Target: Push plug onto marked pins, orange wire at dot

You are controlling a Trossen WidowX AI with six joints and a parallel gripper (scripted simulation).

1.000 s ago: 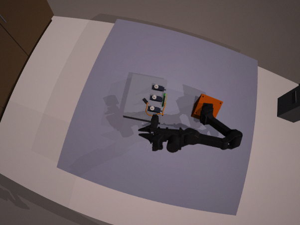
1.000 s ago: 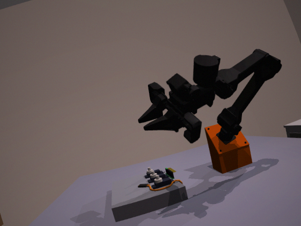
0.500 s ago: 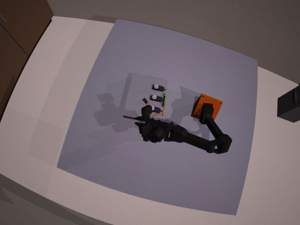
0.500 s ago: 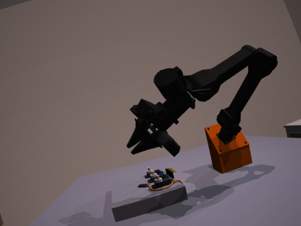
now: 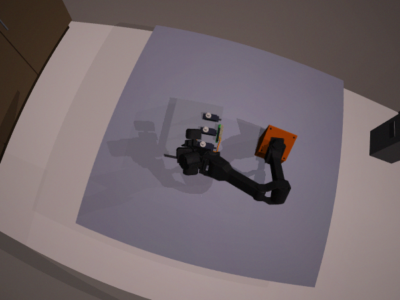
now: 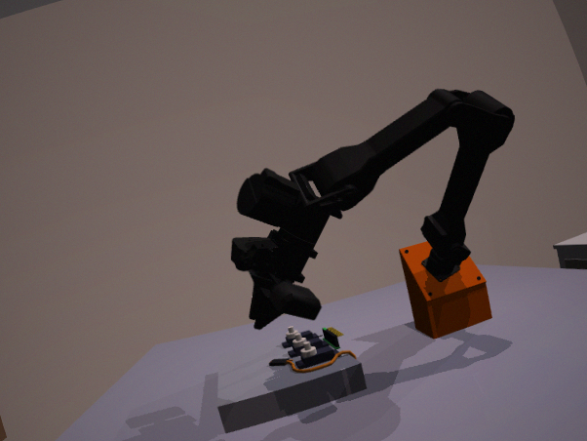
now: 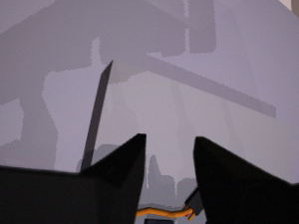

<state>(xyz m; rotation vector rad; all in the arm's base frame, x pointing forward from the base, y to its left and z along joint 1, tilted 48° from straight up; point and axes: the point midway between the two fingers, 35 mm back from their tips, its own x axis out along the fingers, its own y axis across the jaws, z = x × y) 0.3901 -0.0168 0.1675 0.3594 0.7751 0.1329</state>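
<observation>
My gripper tip is 17 cm to the left of the bright green band, 15 cm past it and 9 cm above it. Also, from my gripper tip: grey printed holder: 14 cm to the right, 14 cm below, 1 cm ahead; dark dot: 17 cm to the right, 15 cm behind, 9 cm below.
</observation>
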